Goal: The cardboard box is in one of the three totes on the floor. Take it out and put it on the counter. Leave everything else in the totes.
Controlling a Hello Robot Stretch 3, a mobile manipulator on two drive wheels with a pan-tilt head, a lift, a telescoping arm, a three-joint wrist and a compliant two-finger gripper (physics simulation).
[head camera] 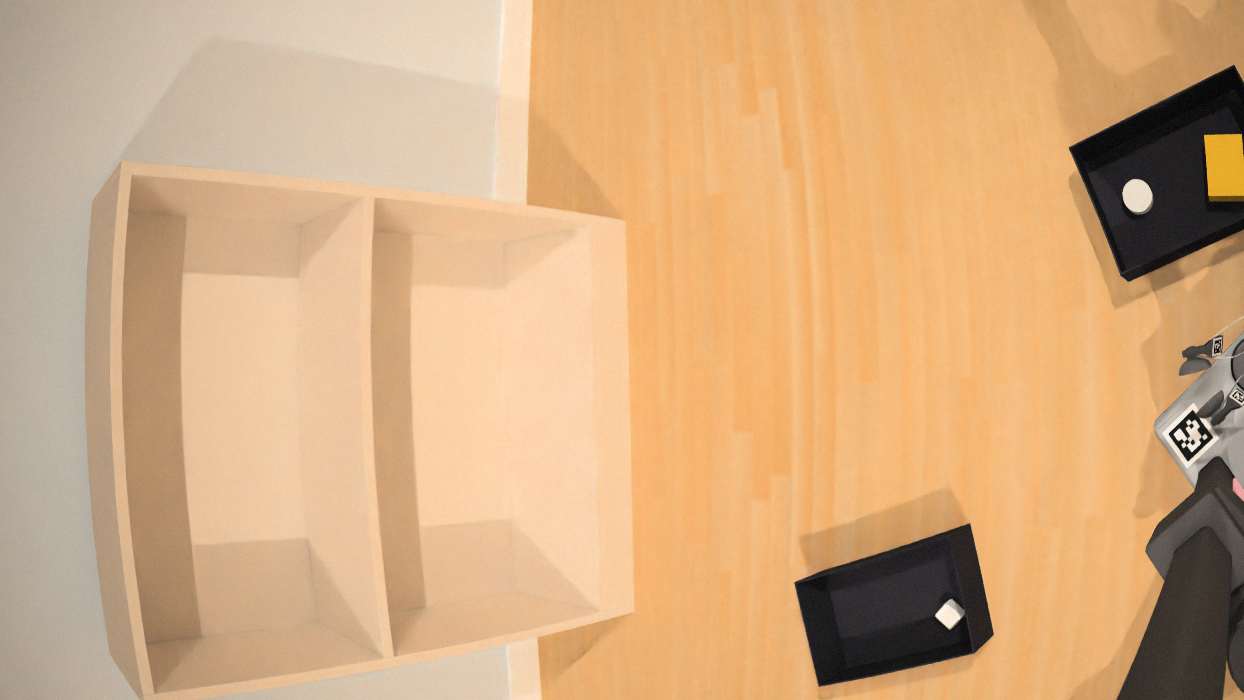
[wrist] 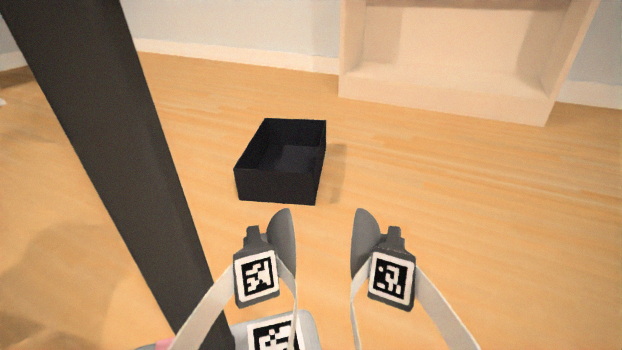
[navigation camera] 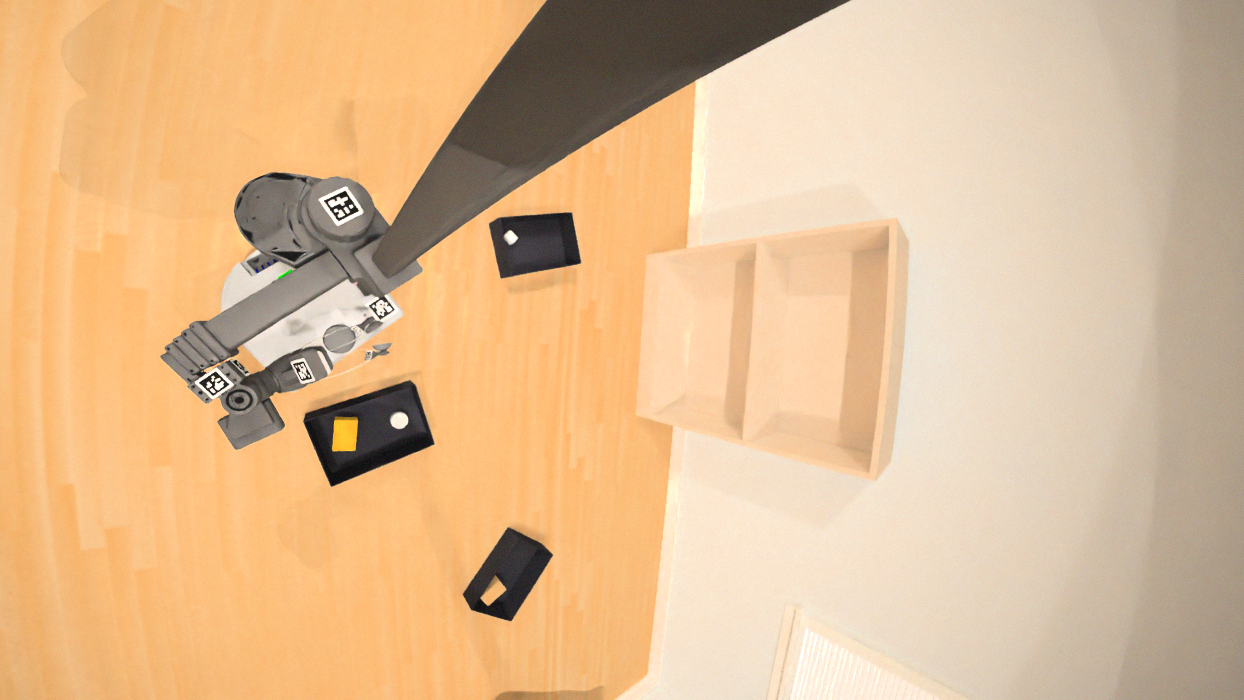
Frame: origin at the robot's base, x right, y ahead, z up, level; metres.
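Seen in the pictures: gripper, fingertip midpoint: (head camera: 1189, 393) (navigation camera: 386, 333); robot's base, link origin: (navigation camera: 338, 335).
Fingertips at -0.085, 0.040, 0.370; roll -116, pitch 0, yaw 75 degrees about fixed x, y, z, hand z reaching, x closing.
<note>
Pixels of each thing's top centre, then the offset from my fingertips to it, as dx, dy, dz. "spot": a spot on its surface instead.
- narrow black tote, top centre: (navigation camera: 514, 581) +0.246, +1.014, -0.269
- second tote, top centre: (head camera: 1179, 169) (navigation camera: 374, 434) +0.189, +0.231, -0.269
- yellow box, top centre: (head camera: 1225, 164) (navigation camera: 345, 435) +0.252, +0.193, -0.321
- white round thing, top centre: (head camera: 1137, 195) (navigation camera: 399, 420) +0.117, +0.269, -0.342
- third tote, top centre: (head camera: 881, 617) (navigation camera: 543, 241) -0.620, +0.059, -0.269
- small white block, top centre: (head camera: 947, 616) (navigation camera: 511, 236) -0.555, -0.009, -0.337
- open wooden shelf unit, surface spot: (head camera: 378, 435) spot: -1.120, +0.851, +0.058
A small tan, cardboard-coloured box (navigation camera: 493, 591) leans inside the narrow black tote (navigation camera: 527, 561), low in the navigation view. A second tote (head camera: 1174, 219) (navigation camera: 372, 449), beside the robot base, holds a yellow box (head camera: 1224, 167) (navigation camera: 344, 433) and a white round thing (head camera: 1136, 196) (navigation camera: 399, 420). A third tote (head camera: 887, 609) (navigation camera: 548, 248) holds a small white block (head camera: 949, 613) (navigation camera: 510, 236). My gripper (head camera: 1203, 384) (navigation camera: 375, 337) (wrist: 323, 232) is open and empty above the base, apart from the totes. The counter does not show.
An open wooden shelf unit (head camera: 378, 435) (navigation camera: 749, 348) (wrist: 445, 106) stands against the wall. A black tote (wrist: 277, 186) stands ahead in the wrist view, its near inside hidden. The dark mast (navigation camera: 556, 95) (wrist: 107, 130) crosses the navigation and wrist views.
</note>
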